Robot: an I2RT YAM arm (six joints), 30 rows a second.
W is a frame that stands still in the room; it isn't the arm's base.
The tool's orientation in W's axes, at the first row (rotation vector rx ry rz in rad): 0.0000, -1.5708, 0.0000
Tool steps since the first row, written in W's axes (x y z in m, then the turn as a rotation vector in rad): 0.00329, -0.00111, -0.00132, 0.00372, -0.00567, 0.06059; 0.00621, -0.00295, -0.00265, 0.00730, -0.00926, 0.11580; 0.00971, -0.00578, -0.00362, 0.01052, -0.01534, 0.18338; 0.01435, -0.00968, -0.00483, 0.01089, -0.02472, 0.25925; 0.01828, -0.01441, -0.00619, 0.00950, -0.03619, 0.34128; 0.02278, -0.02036, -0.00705, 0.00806, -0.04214, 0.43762; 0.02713, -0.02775, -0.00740, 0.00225, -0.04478, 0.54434
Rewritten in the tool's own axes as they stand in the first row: -0.00132, -0.00111, -0.00329, 0.06059, -0.00567, -0.00372; -0.00265, -0.00295, -0.00621, 0.11580, -0.00926, -0.00730; -0.00362, -0.00578, -0.00971, 0.18338, -0.01534, -0.01052; -0.00483, -0.00968, -0.01435, 0.25925, -0.02472, -0.01089; -0.00619, -0.01441, -0.01828, 0.34128, -0.03619, -0.00950; -0.00705, -0.02036, -0.02278, 0.43762, -0.04214, -0.00806; -0.00740, -0.02775, -0.02713, 0.54434, -0.04478, -0.00225
